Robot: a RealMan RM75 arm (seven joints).
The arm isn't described. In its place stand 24 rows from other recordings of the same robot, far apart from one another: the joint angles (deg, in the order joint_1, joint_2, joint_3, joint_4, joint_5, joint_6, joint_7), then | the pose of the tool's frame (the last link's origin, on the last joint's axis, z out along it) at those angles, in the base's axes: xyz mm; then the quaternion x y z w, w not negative.
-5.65, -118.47, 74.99, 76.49, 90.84, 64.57, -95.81 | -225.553, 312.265, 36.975, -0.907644, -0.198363, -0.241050, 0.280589
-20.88, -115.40, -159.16, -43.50, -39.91, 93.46, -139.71 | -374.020, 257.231, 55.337, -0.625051, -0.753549, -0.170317, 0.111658
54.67, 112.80, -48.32, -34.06, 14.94, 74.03, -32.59 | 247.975, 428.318, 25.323, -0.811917, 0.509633, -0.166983, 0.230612
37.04, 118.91, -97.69, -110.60, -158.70, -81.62, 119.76 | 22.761, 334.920, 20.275, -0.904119, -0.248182, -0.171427, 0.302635
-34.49, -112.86, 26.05, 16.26, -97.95, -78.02, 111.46 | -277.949, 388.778, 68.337, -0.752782, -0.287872, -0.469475, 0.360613
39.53, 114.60, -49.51, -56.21, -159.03, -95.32, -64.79 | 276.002, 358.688, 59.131, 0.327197, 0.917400, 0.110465, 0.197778
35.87, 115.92, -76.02, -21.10, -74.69, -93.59, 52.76 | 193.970, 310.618, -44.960, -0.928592, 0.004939, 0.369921, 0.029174
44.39, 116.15, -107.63, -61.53, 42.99, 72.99, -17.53 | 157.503, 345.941, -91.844, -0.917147, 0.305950, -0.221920, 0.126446
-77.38, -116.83, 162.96, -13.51, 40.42, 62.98, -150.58 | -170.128, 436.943, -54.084, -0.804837, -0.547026, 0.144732, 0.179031
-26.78, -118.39, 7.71, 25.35, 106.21, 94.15, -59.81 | -304.485, 314.155, 51.490, -0.805427, -0.209237, -0.427903, 0.352713
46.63, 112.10, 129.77, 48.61, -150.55, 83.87, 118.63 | 236.397, 412.808, 54.160, 0.308287, 0.927579, 0.174692, 0.118483
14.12, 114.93, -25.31, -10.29, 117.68, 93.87, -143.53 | 364.562, 255.026, 88.392, -0.652910, 0.177636, 0.438658, 0.591382
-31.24, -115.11, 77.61, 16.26, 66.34, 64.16, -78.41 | -280.225, 344.050, -53.522, -0.860912, -0.380985, -0.280066, 0.187731
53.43, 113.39, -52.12, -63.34, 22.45, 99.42, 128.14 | 160.389, 414.784, 80.478, 0.278442, 0.928750, 0.170783, 0.175290
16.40, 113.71, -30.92, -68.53, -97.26, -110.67, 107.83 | 257.450, 271.294, 156.338, -0.892232, 0.253778, 0.328036, 0.178637
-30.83, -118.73, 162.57, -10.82, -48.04, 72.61, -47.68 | -332.171, 326.698, -19.235, -0.805691, -0.309353, -0.313593, 0.396008
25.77, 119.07, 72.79, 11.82, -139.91, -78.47, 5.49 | 310.145, 343.533, 49.189, -0.565967, 0.163292, 0.386933, 0.709437
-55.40, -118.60, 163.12, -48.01, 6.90, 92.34, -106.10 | -288.922, 360.971, 44.539, -0.845905, -0.511058, -0.034930, 0.148470
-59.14, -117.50, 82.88, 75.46, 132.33, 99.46, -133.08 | -15.444, 353.681, -17.296, -0.988761, -0.010221, 0.147857, 0.019650
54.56, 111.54, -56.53, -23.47, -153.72, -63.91, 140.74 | 260.910, 424.640, -5.648, -0.839822, 0.475850, -0.152522, 0.212141
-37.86, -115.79, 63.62, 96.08, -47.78, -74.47, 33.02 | -67.441, 401.907, 120.189, -0.898963, -0.215763, -0.145540, 0.352321
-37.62, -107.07, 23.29, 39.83, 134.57, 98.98, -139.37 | -283.954, 358.027, 104.173, -0.746138, -0.633582, -0.191837, 0.071062
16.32, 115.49, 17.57, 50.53, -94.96, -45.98, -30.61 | 254.482, 254.070, -134.287, -0.802035, 0.302789, 0.201946, 0.473579
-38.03, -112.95, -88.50, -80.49, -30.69, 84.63, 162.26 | -154.575, 372.332, 6.688, -0.755839, -0.574145, 0.111500, 0.294335
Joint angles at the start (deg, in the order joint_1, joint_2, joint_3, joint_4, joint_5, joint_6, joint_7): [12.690, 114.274, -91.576, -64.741, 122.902, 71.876, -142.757]
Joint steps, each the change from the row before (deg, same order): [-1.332, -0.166, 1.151, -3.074, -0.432, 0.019, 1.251]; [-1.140, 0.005, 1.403, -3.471, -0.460, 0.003, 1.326]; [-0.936, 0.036, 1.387, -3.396, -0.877, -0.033, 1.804]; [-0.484, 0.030, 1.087, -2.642, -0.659, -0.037, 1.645]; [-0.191, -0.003, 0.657, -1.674, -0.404, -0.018, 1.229]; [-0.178, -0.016, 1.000, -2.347, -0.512, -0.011, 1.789]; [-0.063, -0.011, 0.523, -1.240, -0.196, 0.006, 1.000]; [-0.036, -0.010, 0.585, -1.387, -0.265, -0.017, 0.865]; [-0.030, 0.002, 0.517, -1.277, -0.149, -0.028, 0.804]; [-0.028, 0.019, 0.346, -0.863, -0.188, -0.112, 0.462]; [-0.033, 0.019, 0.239, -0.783, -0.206, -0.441, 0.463]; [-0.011, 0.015, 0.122, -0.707, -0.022, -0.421, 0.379]
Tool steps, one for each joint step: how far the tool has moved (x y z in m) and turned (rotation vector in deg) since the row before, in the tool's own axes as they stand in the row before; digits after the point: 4 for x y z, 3 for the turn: [-0.0083, -0.0057, -0.0045, 0.891, -0.269, -1.024]; [-0.0104, -0.0074, -0.0029, 0.977, -0.562, -1.456]; [-0.0099, -0.0069, -0.0021, 0.560, -0.295, -1.202]; [-0.0082, -0.0061, -0.0006, 0.329, -0.327, -0.862]; [-0.0054, -0.0040, 0.0001, 0.111, -0.265, -0.432]; [-0.0079, -0.0061, 0.0002, 0.183, -0.406, -0.626]; [-0.0044, -0.0033, 0.0002, 0.107, -0.279, -0.276]; [-0.0049, -0.0036, 0.0004, 0.085, -0.278, -0.601]; [-0.0047, -0.0034, 0.0004, 0.128, -0.322, -0.508]; [-0.0029, -0.0022, 0.0003, 0.110, -0.097, -0.441]; [-0.0020, -0.0023, 0.0005, 0.283, 0.133, -0.332]; [-0.0022, -0.0020, 0.0008, 0.292, -0.038, -0.256]
